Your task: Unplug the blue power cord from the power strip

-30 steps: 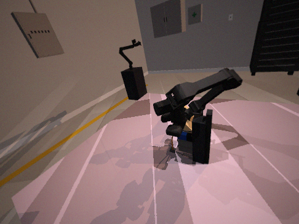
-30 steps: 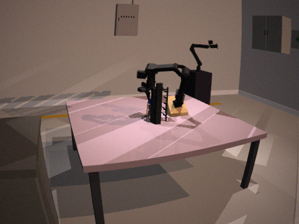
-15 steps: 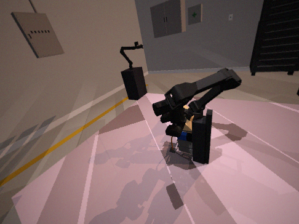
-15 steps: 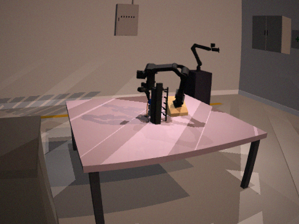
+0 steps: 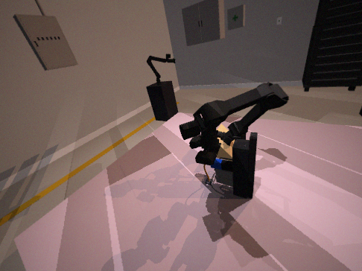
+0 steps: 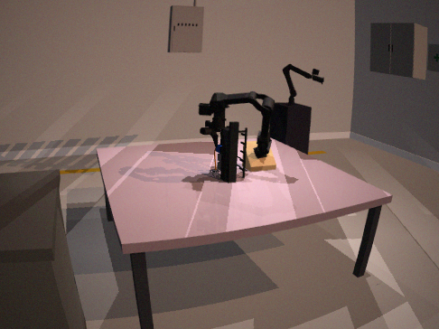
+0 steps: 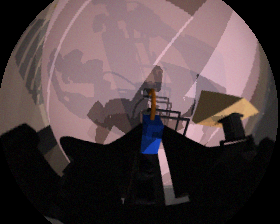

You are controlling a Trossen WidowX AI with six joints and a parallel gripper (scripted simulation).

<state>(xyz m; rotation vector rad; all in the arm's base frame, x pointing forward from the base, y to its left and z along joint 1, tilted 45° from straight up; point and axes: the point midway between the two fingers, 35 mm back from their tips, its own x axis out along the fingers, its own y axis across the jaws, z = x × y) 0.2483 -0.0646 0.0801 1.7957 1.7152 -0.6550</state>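
The blue plug lies 3 cm to the left of my gripper tip.
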